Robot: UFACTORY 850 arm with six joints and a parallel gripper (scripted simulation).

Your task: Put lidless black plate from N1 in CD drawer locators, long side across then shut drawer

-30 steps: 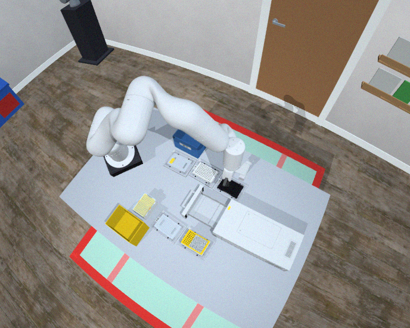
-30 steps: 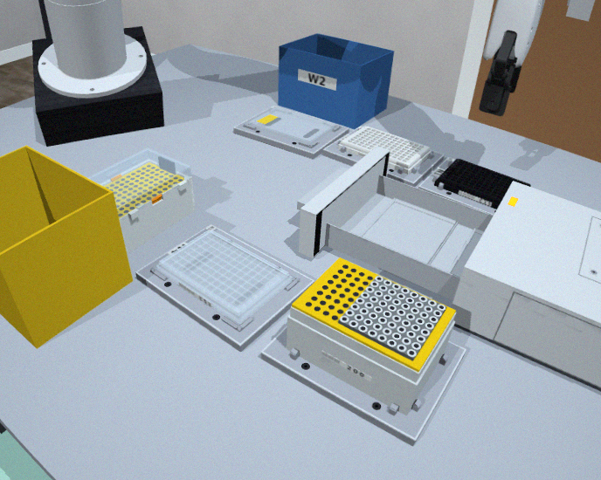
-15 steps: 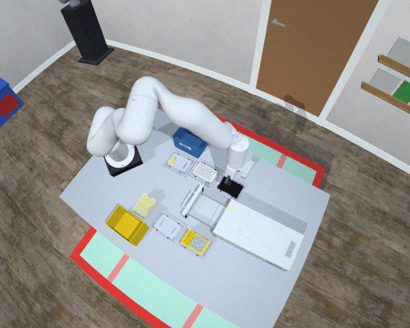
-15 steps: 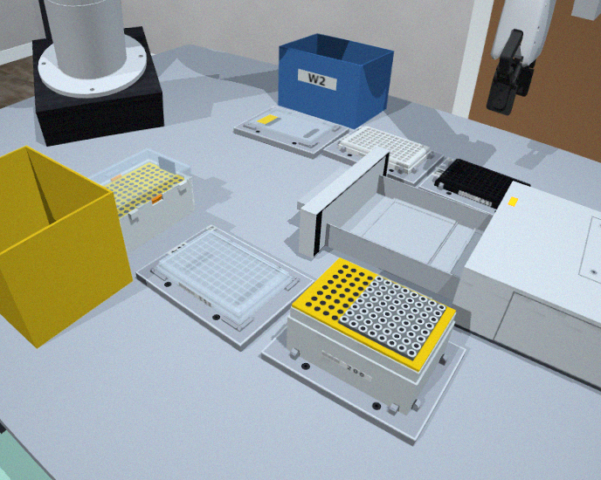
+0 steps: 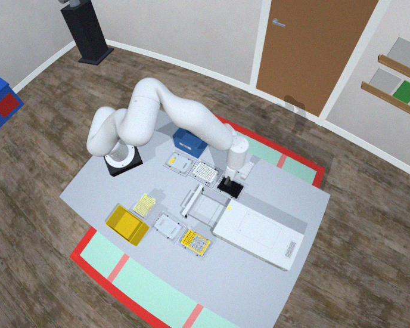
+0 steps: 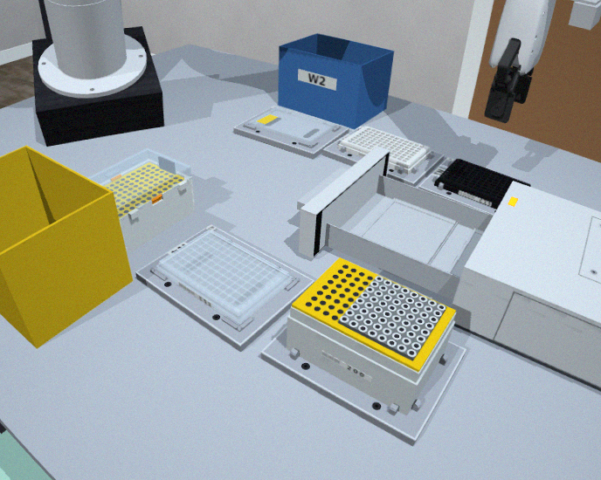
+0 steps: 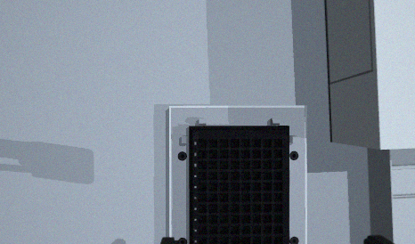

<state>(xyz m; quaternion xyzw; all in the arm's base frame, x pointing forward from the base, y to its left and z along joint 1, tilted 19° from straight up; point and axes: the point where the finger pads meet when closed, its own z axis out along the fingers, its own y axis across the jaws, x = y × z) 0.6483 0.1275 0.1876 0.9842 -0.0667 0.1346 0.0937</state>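
Now: the black plate 13 cm below my hand. Round my hand: white plate: 17 cm behind, 13 cm below, 3 cm to the left; then slotted nest: 14 cm below; then cooler drawer: 18 cm to the right, 11 cm below, 4 cm behind.
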